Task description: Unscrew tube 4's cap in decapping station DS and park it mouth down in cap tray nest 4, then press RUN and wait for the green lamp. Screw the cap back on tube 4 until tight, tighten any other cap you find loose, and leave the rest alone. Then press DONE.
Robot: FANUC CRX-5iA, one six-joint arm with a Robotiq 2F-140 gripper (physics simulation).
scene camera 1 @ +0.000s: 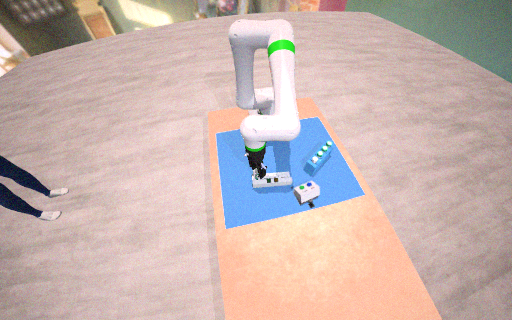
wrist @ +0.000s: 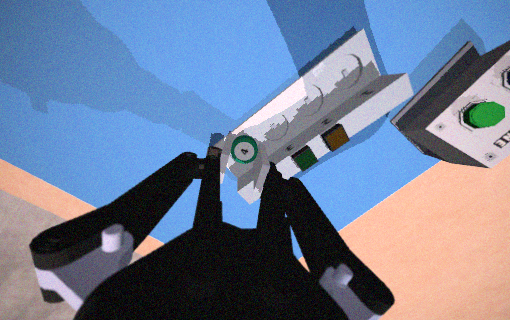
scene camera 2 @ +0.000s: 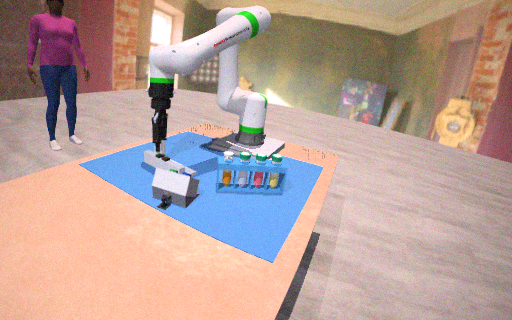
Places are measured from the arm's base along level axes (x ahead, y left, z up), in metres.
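Pixels of known places: gripper, fingertip midpoint: [scene camera 1: 258, 178] [wrist: 243, 150]; arm's base, origin of the base link: [scene camera 2: 249, 140].
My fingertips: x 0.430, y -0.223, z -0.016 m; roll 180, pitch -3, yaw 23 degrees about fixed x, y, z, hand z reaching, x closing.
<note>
For each thing: its top centre in the pictures, then the offset to it from my fingertips. "spot": a spot on its surface instead.
- green-rimmed cap, middle of its top: [wrist: 244, 151] dx -0.002, dy +0.003, dz +0.014 m
- white cap tray, middle of its top: [wrist: 309, 129] [scene camera 2: 168, 154] [scene camera 1: 271, 175] dx +0.030, dy +0.071, dz +0.041 m
- blue tube rack, middle of its top: [scene camera 2: 252, 159] [scene camera 1: 321, 152] dx +0.006, dy +0.389, dz +0.091 m
- white button box, middle of its top: [scene camera 2: 175, 170] [scene camera 1: 308, 188] dx +0.176, dy +0.217, dz +0.072 m
- green button, middle of its top: [wrist: 496, 117] [scene camera 1: 302, 186] dx +0.156, dy +0.193, dz +0.063 m
- blue button, middle of its top: [scene camera 1: 309, 183] dx +0.152, dy +0.238, dz +0.063 m
- green square, surface spot: [wrist: 304, 158] spot: dx +0.050, dy +0.045, dz +0.041 m
- amber square, surface spot: [wrist: 335, 136] spot: dx +0.058, dy +0.084, dz +0.041 m
My gripper [scene camera 1: 258, 175] [scene camera 2: 159, 151] [wrist: 243, 150] is shut on the green-rimmed cap [wrist: 244, 149] marked 4. It holds the cap with the numbered face up, over the left end nest of the white cap tray [scene camera 1: 280, 183] [scene camera 2: 150, 157] [wrist: 372, 100]. I cannot tell whether the cap touches the nest. The blue tube rack [scene camera 1: 309, 167] [scene camera 2: 249, 189] stands to the right. Its tube 4 [scene camera 1: 314, 159] [scene camera 2: 228, 156] shows a bare white threaded top. The other three tubes carry green caps.
A white button box [scene camera 1: 306, 197] [scene camera 2: 171, 187] [wrist: 427, 127] with a green button [scene camera 1: 302, 187] and a blue button [scene camera 1: 309, 184] stands just in front of the tray. The tray's front wall shows a green square [wrist: 304, 158] and an amber square [wrist: 335, 136]. A person stands off to the left.
</note>
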